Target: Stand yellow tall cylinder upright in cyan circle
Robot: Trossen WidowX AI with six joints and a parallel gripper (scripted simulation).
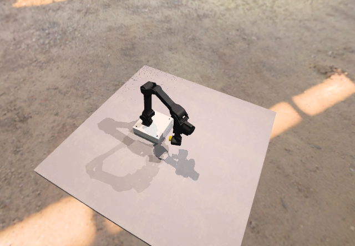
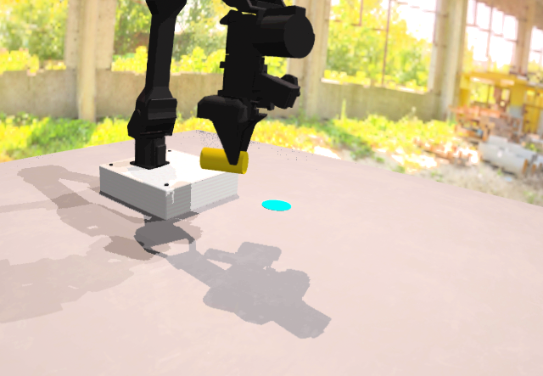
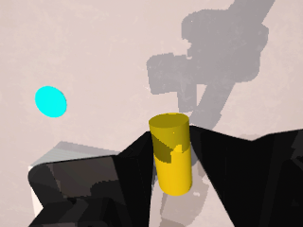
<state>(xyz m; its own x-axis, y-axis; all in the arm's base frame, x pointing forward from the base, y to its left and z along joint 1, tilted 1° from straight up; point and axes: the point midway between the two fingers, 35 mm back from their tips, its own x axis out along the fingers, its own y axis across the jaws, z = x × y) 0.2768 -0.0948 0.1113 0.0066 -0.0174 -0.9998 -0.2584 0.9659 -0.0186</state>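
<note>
The cyan circle lies 2 cm behind my gripper tip, 20 cm to the left of it and 13 cm below it. From my gripper tip the other things lie so: yellow tall cylinder 2 cm behind, 1 cm to the right.
</note>
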